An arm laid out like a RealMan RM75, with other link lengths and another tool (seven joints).
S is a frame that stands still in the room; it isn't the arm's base.
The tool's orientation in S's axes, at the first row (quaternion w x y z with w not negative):
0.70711, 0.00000, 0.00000, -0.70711
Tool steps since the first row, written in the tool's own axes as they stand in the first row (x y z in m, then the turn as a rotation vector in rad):
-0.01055, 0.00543, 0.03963, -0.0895, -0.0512, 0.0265
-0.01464, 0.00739, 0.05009, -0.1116, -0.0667, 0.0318
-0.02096, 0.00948, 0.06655, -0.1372, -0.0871, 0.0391
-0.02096, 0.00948, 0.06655, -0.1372, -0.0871, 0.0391
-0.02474, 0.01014, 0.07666, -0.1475, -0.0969, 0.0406
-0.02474, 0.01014, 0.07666, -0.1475, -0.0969, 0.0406
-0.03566, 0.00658, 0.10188, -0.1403, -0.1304, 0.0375
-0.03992, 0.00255, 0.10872, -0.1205, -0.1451, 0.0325
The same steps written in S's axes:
0.00543, 0.01055, 0.03963, -0.0512, 0.0895, 0.0265
0.00739, 0.01464, 0.05009, -0.0667, 0.1116, 0.0318
0.00948, 0.02096, 0.06655, -0.0871, 0.1372, 0.0391
0.00948, 0.02096, 0.06655, -0.0871, 0.1372, 0.0391
0.01014, 0.02474, 0.07666, -0.0969, 0.1475, 0.0406
0.01014, 0.02474, 0.07666, -0.0969, 0.1475, 0.0406
0.00658, 0.03566, 0.10188, -0.1304, 0.1403, 0.0375
0.00255, 0.03992, 0.10872, -0.1451, 0.1205, 0.0325

